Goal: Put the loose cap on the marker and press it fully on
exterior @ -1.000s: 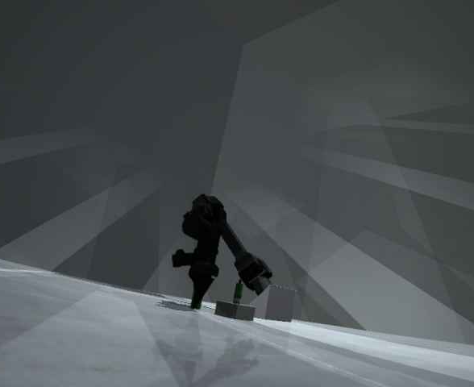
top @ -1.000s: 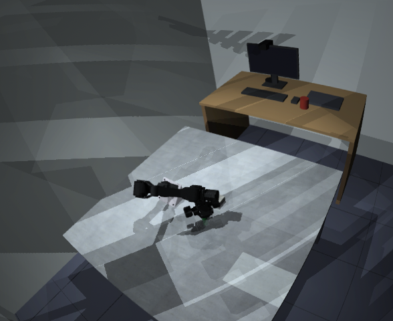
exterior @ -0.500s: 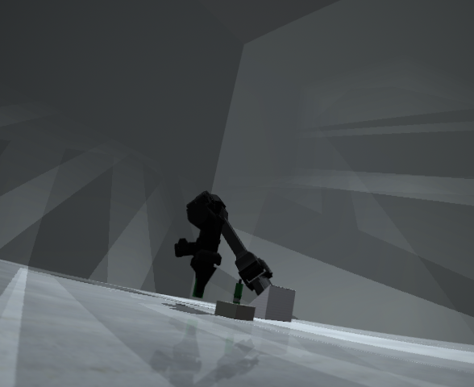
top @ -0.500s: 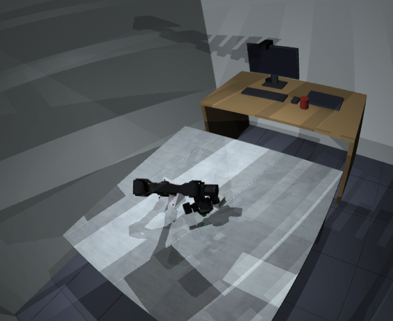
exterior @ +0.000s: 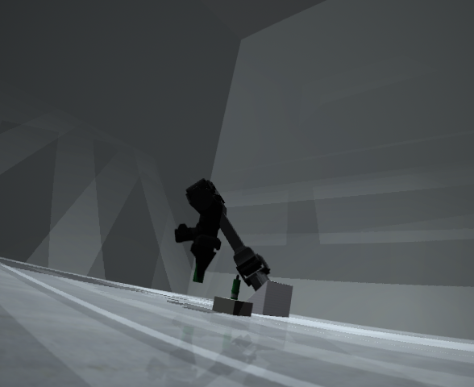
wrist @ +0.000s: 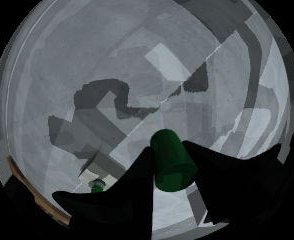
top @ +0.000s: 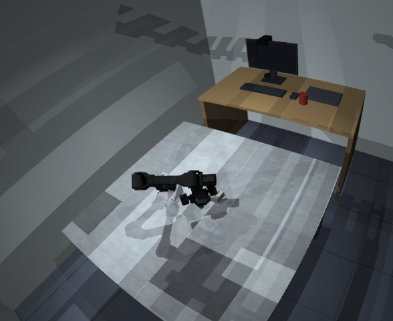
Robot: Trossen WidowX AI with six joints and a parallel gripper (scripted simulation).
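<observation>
Now: the grey holder block 130 mm to the left of my gripper tip, 60 mm below it and 10 mm ahead of it. Also, from my gripper tip: green cap: 10 mm above.
</observation>
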